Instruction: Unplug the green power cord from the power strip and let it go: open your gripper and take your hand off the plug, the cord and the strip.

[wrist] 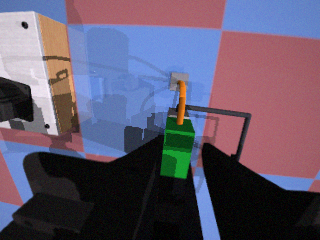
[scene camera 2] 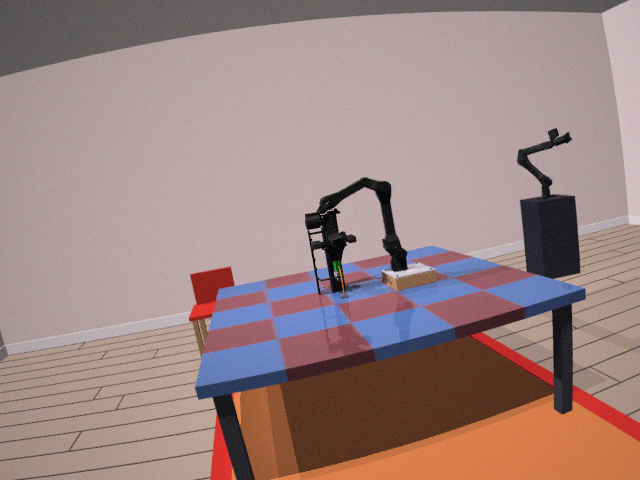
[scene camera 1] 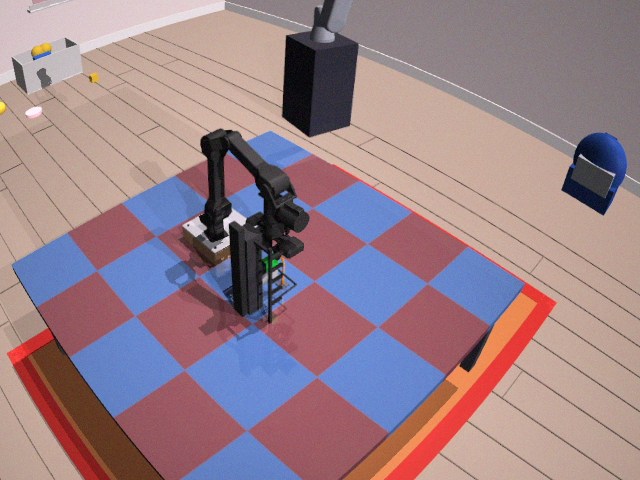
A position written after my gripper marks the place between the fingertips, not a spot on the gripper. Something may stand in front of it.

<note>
I see my gripper (scene camera 1: 273, 256) and a green plug (wrist: 178, 140).
My gripper shows as well in the wrist view (wrist: 182, 144).
</note>
